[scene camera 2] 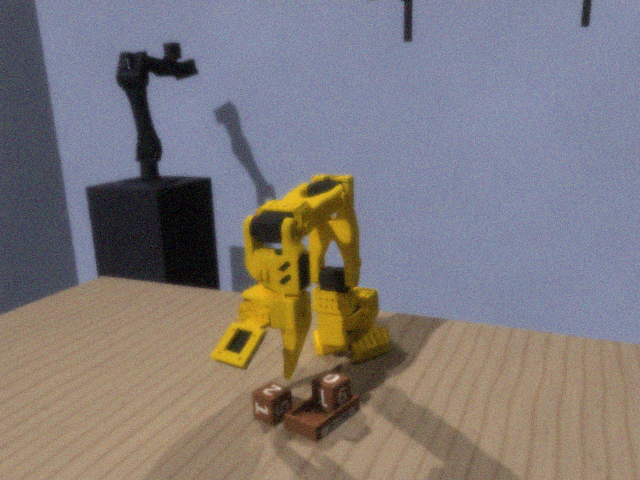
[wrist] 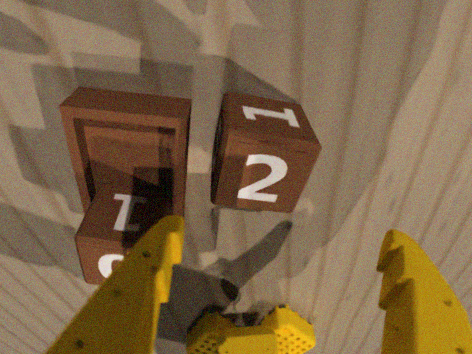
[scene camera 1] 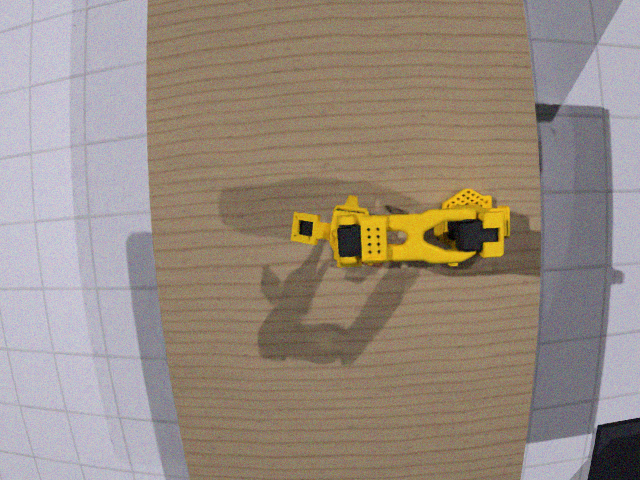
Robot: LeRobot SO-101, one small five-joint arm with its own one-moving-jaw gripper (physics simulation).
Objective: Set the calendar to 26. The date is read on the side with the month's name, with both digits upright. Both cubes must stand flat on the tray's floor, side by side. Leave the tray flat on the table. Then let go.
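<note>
My gripper is open, with a wide gap between its jaws and no cube in it. It hangs above and behind the loose cube. That brown cube stands on the table beside the tray, apart from it, with 2 on top and 1 on its front face; its digit towards the tray is blurred. The brown tray lies flat, with lettering on its outer long side. A second cube stands in its arm-side end, 0 on top, 1 in front, and what looks like 6 on the lettered side. The left jaw partly hides it in the wrist view.
The wooden table carries the yellow arm, which hides the cubes and tray in scene camera 1. The arm's base shows low in the wrist view. A black arm stands on a dark block beyond the table's far edge.
</note>
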